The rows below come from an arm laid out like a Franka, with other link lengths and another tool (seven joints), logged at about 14 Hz.
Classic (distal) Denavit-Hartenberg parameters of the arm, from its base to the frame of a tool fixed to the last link. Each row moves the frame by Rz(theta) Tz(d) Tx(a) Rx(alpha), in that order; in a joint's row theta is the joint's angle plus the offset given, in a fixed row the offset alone. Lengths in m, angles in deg.
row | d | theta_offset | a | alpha
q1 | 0.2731 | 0 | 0 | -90
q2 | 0 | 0 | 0 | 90
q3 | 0.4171 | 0 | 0.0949 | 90
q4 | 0 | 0 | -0.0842 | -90
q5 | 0.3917 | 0 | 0 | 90
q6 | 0 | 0 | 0.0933 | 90
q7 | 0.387 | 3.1 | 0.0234 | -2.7
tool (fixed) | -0.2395 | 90 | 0 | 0
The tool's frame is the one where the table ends.
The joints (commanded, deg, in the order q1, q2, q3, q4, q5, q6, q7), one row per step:
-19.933 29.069 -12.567 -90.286 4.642 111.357 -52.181
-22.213 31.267 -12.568 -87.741 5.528 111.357 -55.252
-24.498 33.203 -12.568 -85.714 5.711 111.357 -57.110
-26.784 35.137 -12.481 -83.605 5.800 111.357 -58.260
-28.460 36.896 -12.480 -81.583 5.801 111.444 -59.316
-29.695 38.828 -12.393 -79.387 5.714 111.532 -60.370
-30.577 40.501 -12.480 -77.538 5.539 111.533 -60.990
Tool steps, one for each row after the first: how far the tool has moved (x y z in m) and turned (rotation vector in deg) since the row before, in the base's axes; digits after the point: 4 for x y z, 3 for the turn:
-0.0016 -0.0291 -0.0077 0.451 -0.680 0.622
-0.0062 -0.0295 -0.0091 -0.022 -0.077 -0.292
-0.0068 -0.0291 -0.0090 -0.163 -0.074 -0.857
-0.0042 -0.0229 -0.0074 -0.354 -0.139 -0.367
-0.0003 -0.0176 -0.0088 -0.386 -0.082 0.215
-0.0007 -0.0144 -0.0083 -0.426 0.156 0.001

